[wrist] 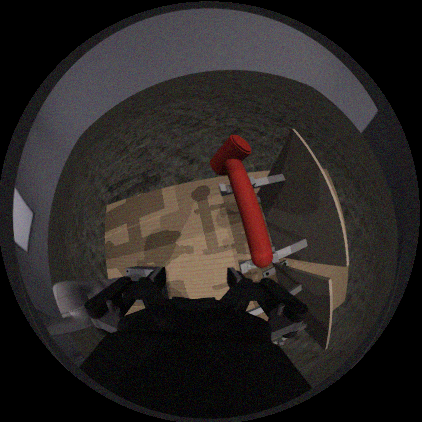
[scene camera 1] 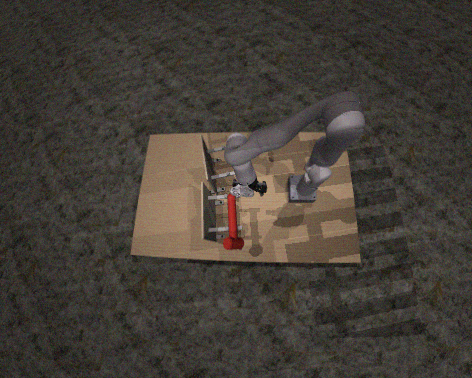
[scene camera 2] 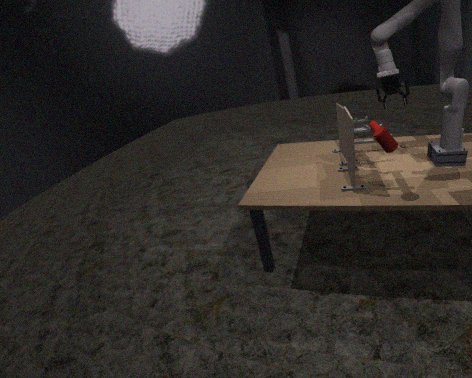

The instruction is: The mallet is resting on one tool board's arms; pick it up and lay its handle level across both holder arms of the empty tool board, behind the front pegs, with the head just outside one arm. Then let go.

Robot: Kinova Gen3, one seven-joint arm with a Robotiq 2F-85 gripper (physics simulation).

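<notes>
The red mallet (scene camera 1: 232, 215) (scene camera 2: 384, 138) (wrist: 248, 210) rests with its handle across both arms (scene camera 1: 216, 230) (wrist: 296, 248) of the loaded tool board (scene camera 1: 210, 220) (scene camera 2: 346, 145) (wrist: 310, 205). Its head is just outside the outer arm, at the table's near edge in the first scene view. The empty tool board (scene camera 1: 208, 157) (wrist: 318, 302) stands beside it, with bare holder arms (scene camera 1: 223, 175). My gripper (scene camera 2: 395, 104) (wrist: 195, 274) is open and empty, above the mallet's height and near the handle's free end, without touching it. The front pegs are too small to make out clearly.
The wooden table (scene camera 1: 165, 200) (scene camera 2: 295, 175) carries both upright boards, whose feet (scene camera 2: 353, 188) stand on it. The robot's base (scene camera 1: 302, 194) (scene camera 2: 447, 154) is bolted to the table across from the boards. The mallet's shadow (scene camera 1: 255, 230) falls on the table.
</notes>
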